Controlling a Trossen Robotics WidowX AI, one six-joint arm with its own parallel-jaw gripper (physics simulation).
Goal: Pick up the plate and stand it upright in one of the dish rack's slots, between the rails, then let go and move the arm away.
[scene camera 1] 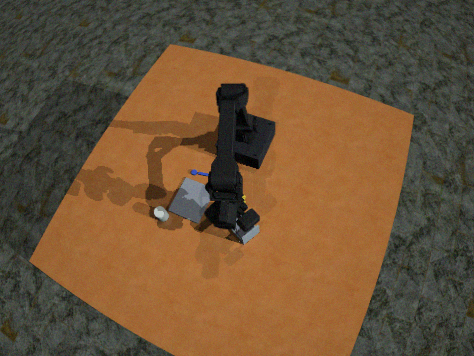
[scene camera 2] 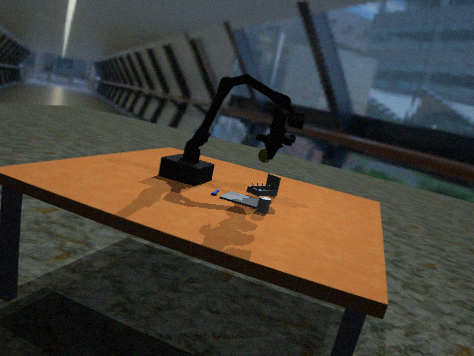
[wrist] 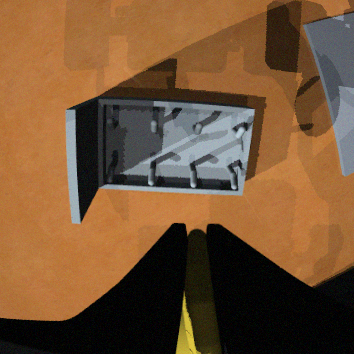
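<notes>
The yellow plate (scene camera 1: 244, 198) (scene camera 2: 263, 156) (wrist: 201, 285) is upright, edge-on in the wrist view. My gripper (scene camera 2: 270, 157) (wrist: 194, 235) is shut on it and holds it in the air, well above the table. The arm hides the fingers in scene camera 1. The grey dish rack (scene camera 1: 251, 234) (scene camera 2: 273, 184) (wrist: 71, 165) stands on the table, with a tall end wall at the left in the wrist view and two rows of short pegs. The plate is above and to the near side of the rack in the wrist view, apart from it. Its edge runs roughly along the slots.
A flat grey board (scene camera 1: 184, 206) (scene camera 2: 236, 198) (wrist: 326, 50) lies beside the rack. A white cup (scene camera 1: 160, 214) (scene camera 2: 264, 205) stands at the board's far side from the rack. A blue utensil (scene camera 1: 194, 172) (scene camera 2: 214, 192) lies near the board on the orange table (scene camera 1: 325, 200) (scene camera 2: 325, 240).
</notes>
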